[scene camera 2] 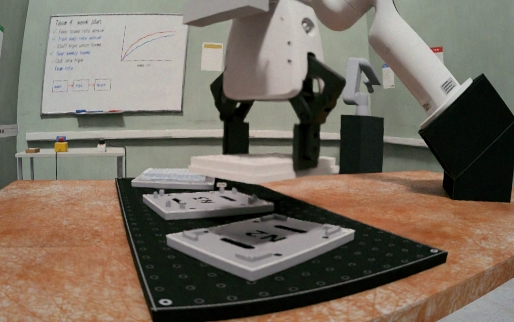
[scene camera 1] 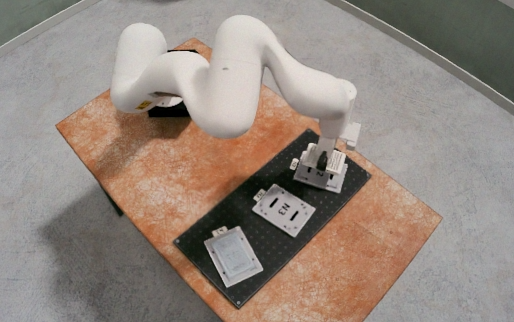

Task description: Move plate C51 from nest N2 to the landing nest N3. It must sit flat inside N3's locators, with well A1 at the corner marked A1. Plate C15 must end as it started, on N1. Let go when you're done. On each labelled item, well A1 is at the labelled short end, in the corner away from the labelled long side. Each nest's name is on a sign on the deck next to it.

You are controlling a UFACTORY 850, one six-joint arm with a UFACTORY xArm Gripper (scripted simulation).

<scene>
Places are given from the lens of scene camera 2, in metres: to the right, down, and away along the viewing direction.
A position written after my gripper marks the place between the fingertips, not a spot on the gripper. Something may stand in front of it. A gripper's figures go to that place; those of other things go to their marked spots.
my gripper point(scene camera 2: 268, 163): 0.01, 0.00, 0.39
plate point(scene camera 2: 267, 166): 0.01, 0.00, 0.33
</scene>
